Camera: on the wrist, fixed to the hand. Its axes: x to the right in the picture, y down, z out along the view.
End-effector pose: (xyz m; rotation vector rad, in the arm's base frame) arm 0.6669 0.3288 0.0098 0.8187 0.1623 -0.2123
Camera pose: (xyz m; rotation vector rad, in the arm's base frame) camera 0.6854 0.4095 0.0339 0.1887 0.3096 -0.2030
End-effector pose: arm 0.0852 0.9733 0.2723 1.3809 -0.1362 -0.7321
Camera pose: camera 0.1374 1.0081 0.3315 0.8065 0.1997 -0.7224
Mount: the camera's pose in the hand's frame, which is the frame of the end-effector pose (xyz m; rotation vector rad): 0.0024 0.0752 -0.0422 -0.6329 0.0658 -0.0905
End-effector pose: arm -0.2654 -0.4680 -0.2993 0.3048 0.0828 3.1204
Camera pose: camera -0.2759 -0.5453 -0.3362 0.1740 -0.8394 2.8637
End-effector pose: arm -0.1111 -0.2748 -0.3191 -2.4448 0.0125 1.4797
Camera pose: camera -0.0848 -0.3570 -0.3205 2.5453 0.5548 -1.3370
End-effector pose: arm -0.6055 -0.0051 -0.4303 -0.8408 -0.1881 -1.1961
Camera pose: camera -0.5512 -0.0264 -0.4938 -1.3486 0.2241 -1.3883
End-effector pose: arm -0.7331 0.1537 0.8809 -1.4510 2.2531 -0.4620
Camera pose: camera -0.8140 0.1837 0.8800 -1.8527 2.5208 0.2138
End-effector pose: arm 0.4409 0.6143 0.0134 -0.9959 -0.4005 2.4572
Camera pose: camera 0.4467 0.5553 -0.0493 -1.2550 -1.2199 2.2416
